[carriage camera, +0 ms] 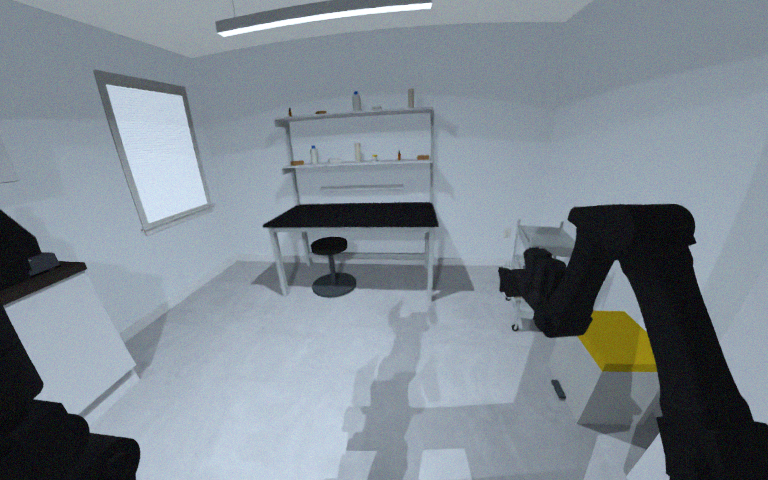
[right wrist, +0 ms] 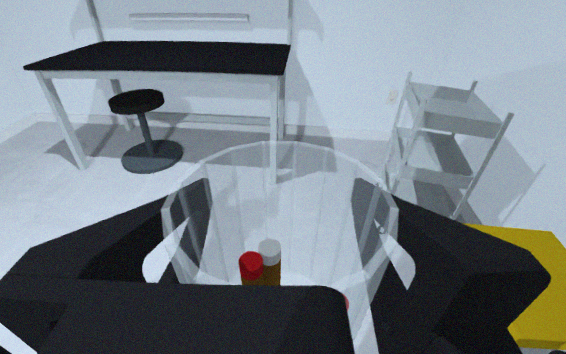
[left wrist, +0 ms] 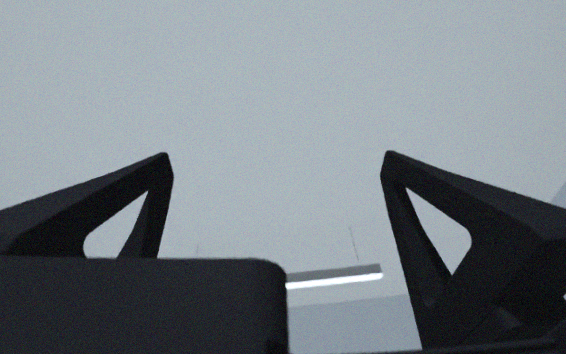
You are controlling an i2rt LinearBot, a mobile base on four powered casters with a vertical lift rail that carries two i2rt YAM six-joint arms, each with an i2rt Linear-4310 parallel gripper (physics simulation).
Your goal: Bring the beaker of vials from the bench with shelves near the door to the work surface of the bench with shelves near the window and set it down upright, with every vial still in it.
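My right gripper point(right wrist: 281, 189) point(carriage camera: 502, 281) is shut on the clear beaker point(right wrist: 320, 225), its fingers on opposite sides of the wall. Inside, a red-capped vial point(right wrist: 251, 266) and a white-capped vial point(right wrist: 270, 252) stand close together; a sliver of another red cap point(right wrist: 346, 302) shows at the right. The wrist housing hides the beaker's lower part. The beaker cannot be made out in the carriage view. My left gripper point(left wrist: 277, 163) is open and empty, pointing at the ceiling. The black-topped bench with shelves point(carriage camera: 351, 215) point(right wrist: 165, 57) stands across the room, right of the window point(carriage camera: 158, 155).
A black stool point(carriage camera: 329, 245) point(right wrist: 136, 101) stands at the bench's front. A grey cart point(carriage camera: 546, 240) point(right wrist: 450, 107) stands right of it. A yellow-topped box point(carriage camera: 617, 339) point(right wrist: 540, 280) is nearer at right, with a small dark object point(carriage camera: 558, 388) on the floor. A white cabinet point(carriage camera: 62, 339) stands at left.
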